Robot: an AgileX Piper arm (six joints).
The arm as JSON. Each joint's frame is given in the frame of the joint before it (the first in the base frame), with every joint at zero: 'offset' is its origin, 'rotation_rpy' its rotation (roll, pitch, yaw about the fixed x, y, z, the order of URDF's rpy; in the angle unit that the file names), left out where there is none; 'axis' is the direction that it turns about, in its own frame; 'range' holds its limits. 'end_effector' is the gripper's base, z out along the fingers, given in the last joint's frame.
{
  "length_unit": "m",
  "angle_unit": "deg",
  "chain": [
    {
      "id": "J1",
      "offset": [
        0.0,
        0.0,
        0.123
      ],
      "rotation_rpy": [
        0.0,
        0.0,
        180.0
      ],
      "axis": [
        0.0,
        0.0,
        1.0
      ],
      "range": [
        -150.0,
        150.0
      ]
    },
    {
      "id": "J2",
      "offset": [
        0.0,
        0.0,
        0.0
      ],
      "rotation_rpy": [
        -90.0,
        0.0,
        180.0
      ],
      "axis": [
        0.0,
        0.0,
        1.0
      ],
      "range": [
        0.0,
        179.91
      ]
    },
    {
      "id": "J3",
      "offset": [
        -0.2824,
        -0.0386,
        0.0
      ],
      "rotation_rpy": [
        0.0,
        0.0,
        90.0
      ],
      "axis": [
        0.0,
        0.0,
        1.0
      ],
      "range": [
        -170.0,
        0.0
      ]
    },
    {
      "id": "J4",
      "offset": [
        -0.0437,
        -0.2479,
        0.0
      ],
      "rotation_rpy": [
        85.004,
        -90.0,
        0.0
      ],
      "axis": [
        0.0,
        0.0,
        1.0
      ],
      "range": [
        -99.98,
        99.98
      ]
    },
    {
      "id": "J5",
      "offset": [
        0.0,
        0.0,
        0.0
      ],
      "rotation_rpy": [
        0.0,
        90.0,
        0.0
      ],
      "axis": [
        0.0,
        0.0,
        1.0
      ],
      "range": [
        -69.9,
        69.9
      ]
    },
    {
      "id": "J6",
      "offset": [
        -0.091,
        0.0,
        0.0
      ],
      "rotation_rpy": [
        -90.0,
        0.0,
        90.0
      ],
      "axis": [
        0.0,
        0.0,
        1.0
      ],
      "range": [
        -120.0,
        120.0
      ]
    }
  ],
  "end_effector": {
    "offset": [
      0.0,
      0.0,
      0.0
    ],
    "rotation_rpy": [
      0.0,
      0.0,
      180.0
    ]
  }
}
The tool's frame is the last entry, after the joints.
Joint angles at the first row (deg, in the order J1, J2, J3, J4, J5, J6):
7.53, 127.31, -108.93, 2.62, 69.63, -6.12
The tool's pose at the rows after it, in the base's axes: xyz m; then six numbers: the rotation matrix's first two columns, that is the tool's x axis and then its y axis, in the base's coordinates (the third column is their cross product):
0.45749 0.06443 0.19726 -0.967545 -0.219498 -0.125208 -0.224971 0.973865 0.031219
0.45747 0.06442 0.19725 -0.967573 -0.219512 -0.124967 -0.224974 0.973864 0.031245
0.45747 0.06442 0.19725 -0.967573 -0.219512 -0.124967 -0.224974 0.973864 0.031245
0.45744 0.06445 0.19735 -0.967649 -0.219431 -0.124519 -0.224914 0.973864 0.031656
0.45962 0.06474 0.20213 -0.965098 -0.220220 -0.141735 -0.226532 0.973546 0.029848
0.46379 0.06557 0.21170 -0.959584 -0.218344 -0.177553 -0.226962 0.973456 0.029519
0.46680 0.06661 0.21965 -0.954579 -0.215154 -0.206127 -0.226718 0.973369 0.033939
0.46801 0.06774 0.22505 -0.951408 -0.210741 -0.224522 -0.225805 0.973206 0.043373
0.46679 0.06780 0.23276 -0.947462 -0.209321 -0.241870 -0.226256 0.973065 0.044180
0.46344 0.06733 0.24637 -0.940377 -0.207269 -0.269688 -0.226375 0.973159 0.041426
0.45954 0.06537 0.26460 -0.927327 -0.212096 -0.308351 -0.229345 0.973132 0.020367
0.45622 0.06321 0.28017 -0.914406 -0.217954 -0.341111 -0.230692 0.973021 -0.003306
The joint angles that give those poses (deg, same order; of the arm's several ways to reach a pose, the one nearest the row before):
7.53, 127.31, -108.93, 2.62, 69.63, -6.12
7.53, 127.31, -108.93, 2.62, 69.65, -6.12
7.53, 127.31, -108.93, 2.62, 69.65, -6.12
7.53, 127.31, -108.95, 2.64, 69.70, -6.12
7.53, 127.31, -110.00, 2.64, 69.75, -6.19
7.53, 127.31, -112.08, 2.82, 69.75, -6.19
7.53, 127.31, -113.77, 3.24, 69.81, -6.18
7.53, 127.17, -114.66, 3.89, 69.81, -6.18
7.53, 126.35, -114.85, 4.04, 69.81, -6.18
7.53, 124.69, -114.84, 4.02, 69.81, -6.12
7.53, 122.67, -115.23, 3.06, 69.81, -6.15
7.53, 121.07, -115.79, 1.92, 69.87, -6.18

